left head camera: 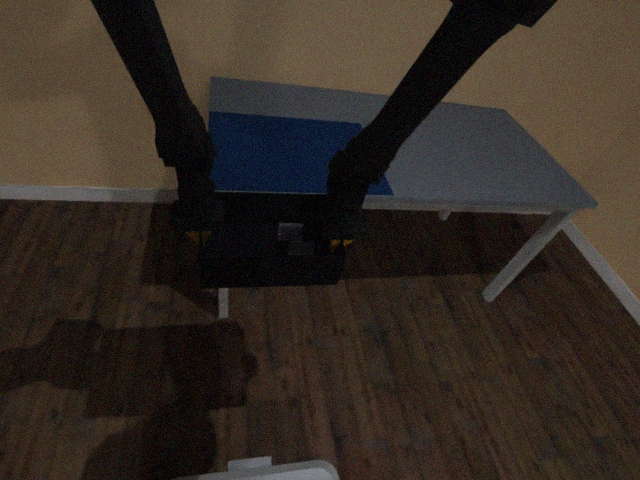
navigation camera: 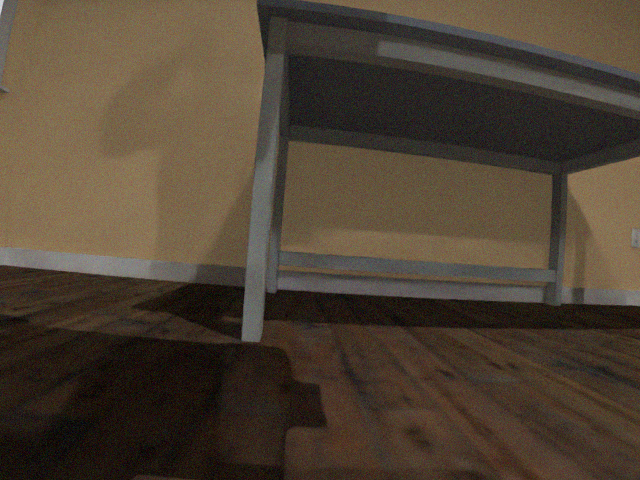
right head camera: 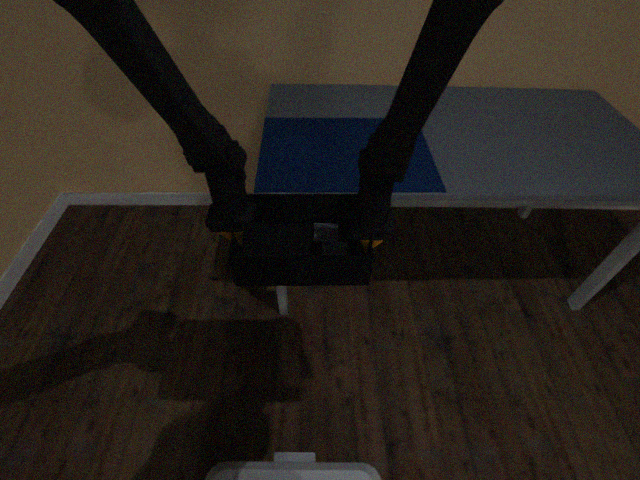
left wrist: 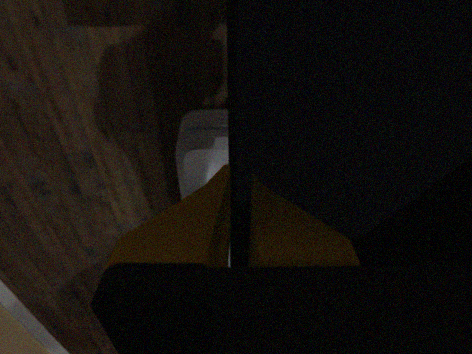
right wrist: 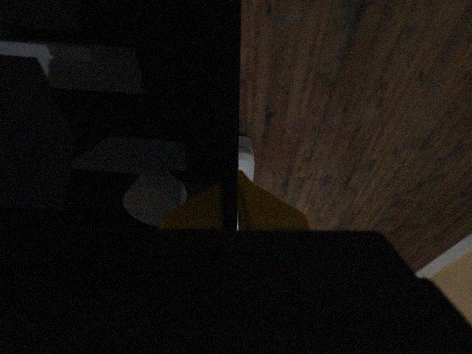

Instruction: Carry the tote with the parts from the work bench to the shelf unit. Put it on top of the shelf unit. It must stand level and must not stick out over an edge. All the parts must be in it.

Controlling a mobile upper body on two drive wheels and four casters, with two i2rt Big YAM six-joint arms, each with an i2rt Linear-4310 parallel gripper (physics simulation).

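Frame: origin at the left arm's base, x left, y ahead, z down, level; centimetres.
Seen in the pictures: left gripper, fingertip midpoint: (left head camera: 202, 244) (right head camera: 239, 244); right gripper, fingertip midpoint: (left head camera: 332, 251) (right head camera: 366, 251).
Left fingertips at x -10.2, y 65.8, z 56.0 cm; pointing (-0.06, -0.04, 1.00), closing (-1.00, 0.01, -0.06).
Offsets run from my left fingertips to a thing's top centre. "spot": to the spot under its first point. Level surfaces: height alone.
The black tote @[dx -14.8, dy +0.9, dz -7.0 cm] (left head camera: 270, 243) hangs in the air over the wooden floor, just in front of the work bench's near edge; it also shows in the right head view (right head camera: 309, 243). Grey parts @[spot: dx -20.5, dy +6.0, dz +2.3 cm] (left head camera: 290, 233) lie inside it, and they also show in the right wrist view (right wrist: 154, 197). My left gripper (left head camera: 198, 235) is shut on the tote's left wall, a thin black edge between its yellow fingertips (left wrist: 230, 228). My right gripper (left head camera: 341, 244) is shut on the right wall (right wrist: 236, 211).
The grey work bench @[dz +8.8 cm] (left head camera: 451, 152) with a blue mat @[dz +8.6 cm] (left head camera: 280, 152) stands against the tan wall. Its white legs @[spot: dx -143.9, dy +37.1, dz +50.3 cm] (left head camera: 520, 259) reach the floor, and the navigation view shows its frame close ahead (navigation camera: 413, 119). My white base (right head camera: 294, 469) is at the bottom edge.
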